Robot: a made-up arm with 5 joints.
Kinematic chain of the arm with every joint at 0, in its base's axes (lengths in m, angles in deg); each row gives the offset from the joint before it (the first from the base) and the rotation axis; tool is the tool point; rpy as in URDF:
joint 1: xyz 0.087 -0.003 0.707 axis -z
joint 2: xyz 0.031 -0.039 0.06 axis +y
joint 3: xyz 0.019 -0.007 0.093 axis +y
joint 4: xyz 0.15 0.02 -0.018 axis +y
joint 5: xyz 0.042 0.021 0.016 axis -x
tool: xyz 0.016 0.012 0.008 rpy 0 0 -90
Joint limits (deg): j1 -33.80..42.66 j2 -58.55..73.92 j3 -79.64..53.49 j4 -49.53..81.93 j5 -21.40..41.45
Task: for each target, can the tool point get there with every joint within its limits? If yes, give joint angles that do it. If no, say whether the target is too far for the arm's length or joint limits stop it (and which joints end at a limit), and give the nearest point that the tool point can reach.
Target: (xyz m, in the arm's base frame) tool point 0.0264 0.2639 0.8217
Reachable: no: joint limits stop it (at a limit: joint 1, joint 2, joint 3, joint 4) | nearest point -0.0496 0.1329 0.9142 | short by 0.177 m
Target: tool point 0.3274 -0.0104 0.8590
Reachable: yes | joints 3.45 -13.82 10.45 19.92 0.79
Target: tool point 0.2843 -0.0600 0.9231
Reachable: yes | joints 17.75 -29.37 1.60 40.71 -7.14
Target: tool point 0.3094 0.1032 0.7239
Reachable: yes | joints -24.24 21.15 19.74 -6.69 -9.41
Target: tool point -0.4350 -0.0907 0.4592
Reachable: no: too far | nearest point 0.0474 -0.0096 0.6435 | short by 0.523 m
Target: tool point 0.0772 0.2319 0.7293
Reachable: no: joint limits stop it (at a limit: joint 1, joint 3, joint 4) | nearest point 0.1919 0.0785 0.7252 | short by 0.192 m
